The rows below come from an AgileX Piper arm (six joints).
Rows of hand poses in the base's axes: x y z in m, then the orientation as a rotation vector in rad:
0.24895 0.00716 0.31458 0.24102 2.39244 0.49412
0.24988 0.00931 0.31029 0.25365 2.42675 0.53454
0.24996 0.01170 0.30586 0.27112 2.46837 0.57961
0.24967 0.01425 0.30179 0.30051 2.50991 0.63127
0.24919 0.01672 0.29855 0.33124 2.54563 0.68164
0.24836 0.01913 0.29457 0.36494 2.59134 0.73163
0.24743 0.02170 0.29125 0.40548 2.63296 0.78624
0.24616 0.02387 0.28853 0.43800 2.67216 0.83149
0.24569 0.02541 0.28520 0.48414 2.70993 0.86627
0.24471 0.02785 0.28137 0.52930 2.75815 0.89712
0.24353 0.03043 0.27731 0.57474 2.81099 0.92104
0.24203 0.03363 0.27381 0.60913 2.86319 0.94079
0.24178 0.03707 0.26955 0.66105 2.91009 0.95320
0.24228 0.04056 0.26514 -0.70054 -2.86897 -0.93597
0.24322 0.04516 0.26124 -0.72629 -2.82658 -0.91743
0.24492 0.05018 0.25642 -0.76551 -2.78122 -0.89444
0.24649 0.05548 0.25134 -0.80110 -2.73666 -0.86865
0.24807 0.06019 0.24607 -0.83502 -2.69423 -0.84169
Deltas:
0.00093 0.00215 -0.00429 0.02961 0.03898 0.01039
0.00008 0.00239 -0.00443 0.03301 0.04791 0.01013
-0.00029 0.00255 -0.00407 0.03970 0.05194 0.00402
-0.00048 0.00247 -0.00324 0.03876 0.04736 0.00167
-0.00083 0.00241 -0.00398 0.03742 0.05812 0.00306
-0.00093 0.00257 -0.00332 0.04124 0.05765 -0.00093
-0.00127 0.00217 -0.00272 0.03294 0.05229 0.00209
-0.00047 0.00154 -0.00333 0.02701 0.05452 -0.00793
-0.00098 0.00244 -0.00383 0.02316 0.06328 -0.00322
-0.00118 0.00258 -0.00406 0.01799 0.06665 -0.00171
-0.00150 0.00320 -0.00350 0.01425 0.06142 0.00445
-0.00025 0.00344 -0.00426 0.01058 0.06246 -0.00728
0.00050 0.00349 -0.00441 0.00893 0.05875 -0.01336
0.00094 0.00460 -0.00390 0.00544 0.04387 -0.01001
0.00170 0.00502 -0.00482 0.00291 0.04773 -0.01902
0.00157 0.00530 -0.00508 0.00106 0.04790 -0.01722
0.00158 0.00471 -0.00527 -0.00071 0.04625 -0.01693

